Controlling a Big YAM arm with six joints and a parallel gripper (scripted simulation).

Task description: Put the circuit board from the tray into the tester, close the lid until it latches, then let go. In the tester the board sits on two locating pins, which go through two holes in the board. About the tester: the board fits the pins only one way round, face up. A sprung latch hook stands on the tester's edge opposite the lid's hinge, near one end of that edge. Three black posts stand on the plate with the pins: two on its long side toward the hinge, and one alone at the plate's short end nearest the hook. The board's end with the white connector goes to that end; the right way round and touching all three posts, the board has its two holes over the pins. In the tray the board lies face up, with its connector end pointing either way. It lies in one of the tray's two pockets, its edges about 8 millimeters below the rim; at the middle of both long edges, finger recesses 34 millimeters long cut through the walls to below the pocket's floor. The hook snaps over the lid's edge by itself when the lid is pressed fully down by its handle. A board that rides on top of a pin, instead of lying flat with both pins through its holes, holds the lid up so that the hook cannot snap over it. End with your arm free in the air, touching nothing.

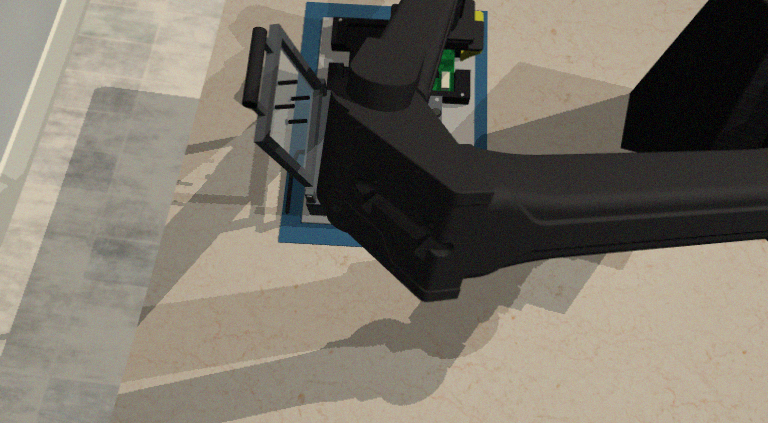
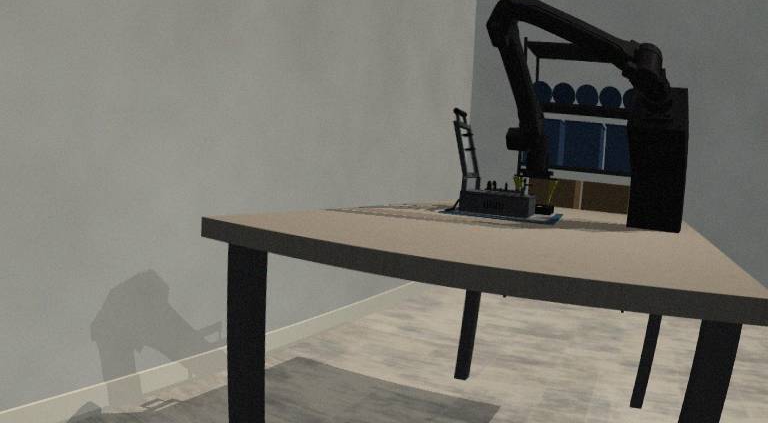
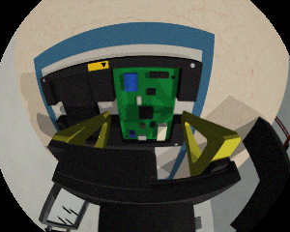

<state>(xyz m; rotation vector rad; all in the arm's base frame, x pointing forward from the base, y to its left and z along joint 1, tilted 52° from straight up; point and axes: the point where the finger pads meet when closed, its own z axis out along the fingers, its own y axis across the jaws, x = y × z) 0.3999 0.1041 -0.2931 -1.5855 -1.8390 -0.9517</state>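
Now: the green circuit board 2 cm below my hand. Also, from my hand: see-through lid (15 cm ahead, 20 cm to the left, 14 cm above).
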